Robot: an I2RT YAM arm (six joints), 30 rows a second.
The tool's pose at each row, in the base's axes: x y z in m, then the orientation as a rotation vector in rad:
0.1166, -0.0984, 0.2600, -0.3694, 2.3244, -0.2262
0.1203, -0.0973, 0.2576, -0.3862, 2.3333, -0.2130
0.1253, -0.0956, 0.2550, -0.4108, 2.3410, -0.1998
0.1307, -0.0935, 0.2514, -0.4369, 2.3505, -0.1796
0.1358, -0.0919, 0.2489, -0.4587, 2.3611, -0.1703
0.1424, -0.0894, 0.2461, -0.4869, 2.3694, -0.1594
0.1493, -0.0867, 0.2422, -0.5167, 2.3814, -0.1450
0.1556, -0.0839, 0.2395, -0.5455, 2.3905, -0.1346
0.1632, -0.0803, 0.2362, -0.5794, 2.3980, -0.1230
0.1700, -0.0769, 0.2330, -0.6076, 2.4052, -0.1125
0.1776, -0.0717, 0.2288, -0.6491, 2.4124, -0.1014
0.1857, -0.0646, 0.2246, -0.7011, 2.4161, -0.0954
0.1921, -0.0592, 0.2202, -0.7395, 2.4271, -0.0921
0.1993, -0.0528, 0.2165, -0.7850, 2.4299, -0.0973
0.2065, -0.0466, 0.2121, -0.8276, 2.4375, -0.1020
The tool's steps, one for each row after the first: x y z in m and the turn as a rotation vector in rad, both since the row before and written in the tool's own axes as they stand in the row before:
-0.0013, 0.0010, 0.0043, -0.0161, 0.0070, -0.0077
-0.0022, 0.0012, 0.0053, -0.0183, 0.0064, -0.0134
-0.0020, 0.0016, 0.0063, -0.0239, 0.0073, -0.0123
-0.0024, 0.0008, 0.0053, -0.0151, 0.0103, -0.0122
-0.0037, 0.0012, 0.0065, -0.0177, 0.0085, -0.0164
-0.0033, 0.0014, 0.0076, -0.0212, 0.0118, -0.0162
-0.0038, 0.0012, 0.0062, -0.0175, 0.0100, -0.0168
-0.0048, 0.0014, 0.0076, -0.0195, 0.0092, -0.0202
-0.0043, 0.0012, 0.0069, -0.0170, 0.0087, -0.0163
-0.0051, 0.0026, 0.0083, -0.0213, 0.0109, -0.0255
-0.0065, 0.0037, 0.0088, -0.0201, 0.0110, -0.0344
-0.0046, 0.0027, 0.0078, -0.0160, 0.0166, -0.0241
-0.0063, 0.0027, 0.0077, -0.0104, 0.0128, -0.0322
-0.0060, 0.0024, 0.0082, -0.0112, 0.0170, -0.0289

